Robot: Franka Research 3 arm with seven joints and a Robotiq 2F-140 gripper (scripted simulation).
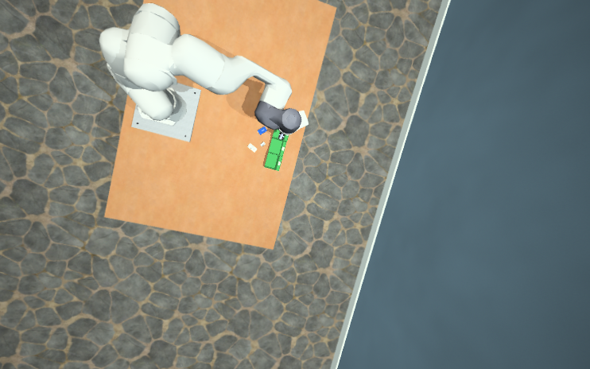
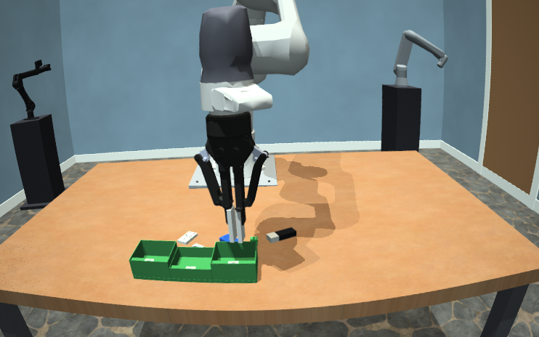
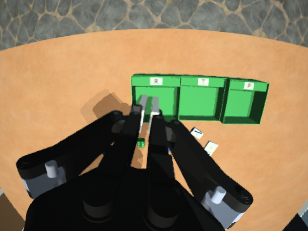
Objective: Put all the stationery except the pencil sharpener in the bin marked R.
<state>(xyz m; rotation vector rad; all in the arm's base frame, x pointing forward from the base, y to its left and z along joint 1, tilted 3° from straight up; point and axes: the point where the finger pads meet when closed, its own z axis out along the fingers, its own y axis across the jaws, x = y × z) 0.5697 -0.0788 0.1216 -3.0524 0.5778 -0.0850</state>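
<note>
The black-and-white stick-shaped item is 12 cm behind my hand, 11 cm to the left of it and 10 cm below it. From my hand the other things lie so: green bin row 2 cm behind, 9 cm to the right, 9 cm below; blue flat item 12 cm behind, 1 cm to the right, 10 cm below; green piece 10 cm behind, 5 cm to the left, 10 cm below.
</note>
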